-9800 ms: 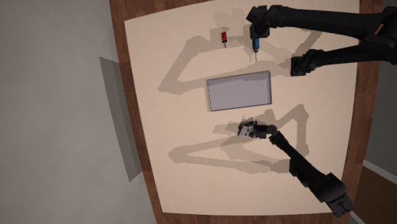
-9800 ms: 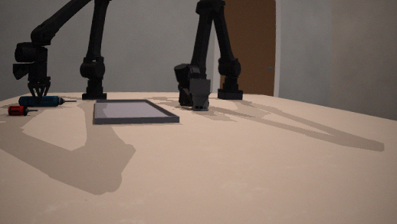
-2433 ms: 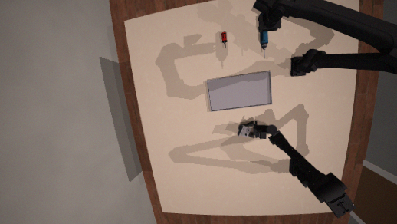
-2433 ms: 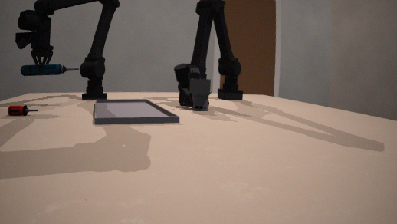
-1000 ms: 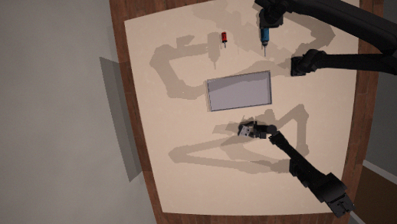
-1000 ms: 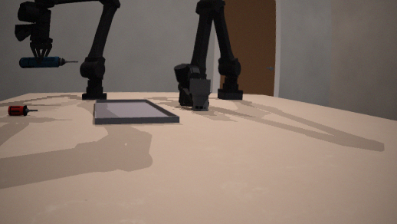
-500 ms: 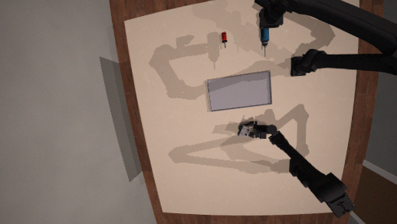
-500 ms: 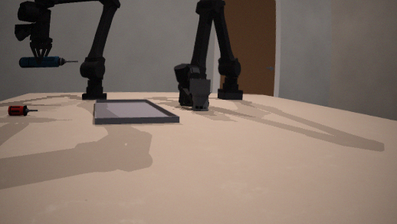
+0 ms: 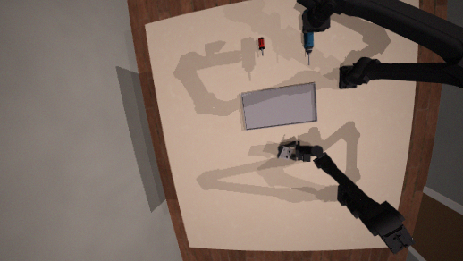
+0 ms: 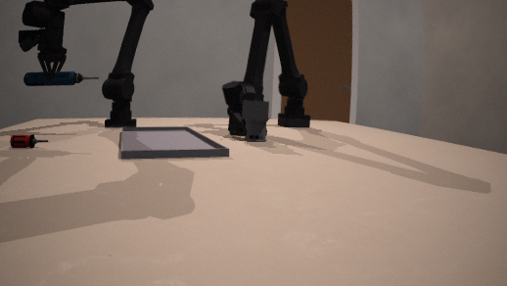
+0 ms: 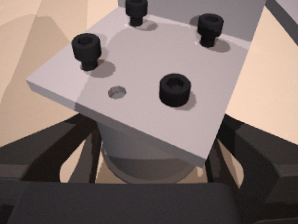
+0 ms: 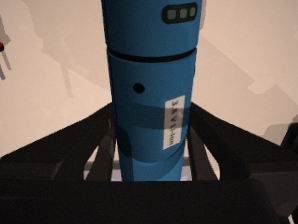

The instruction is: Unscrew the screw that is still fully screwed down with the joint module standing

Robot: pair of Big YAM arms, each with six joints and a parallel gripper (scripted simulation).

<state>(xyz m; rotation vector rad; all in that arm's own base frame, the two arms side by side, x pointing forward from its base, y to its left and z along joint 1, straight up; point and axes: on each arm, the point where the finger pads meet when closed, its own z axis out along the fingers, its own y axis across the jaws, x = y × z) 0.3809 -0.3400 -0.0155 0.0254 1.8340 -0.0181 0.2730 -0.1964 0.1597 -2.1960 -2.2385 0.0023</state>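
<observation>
The grey joint module lies 10 mm above my left hand. Round my left hand: grey bracket 50 mm above; screwdriver bit 470 mm to the right, 150 mm above, 120 mm behind; shallow grey tray 260 mm to the right, 20 mm below, 10 mm ahead.
</observation>
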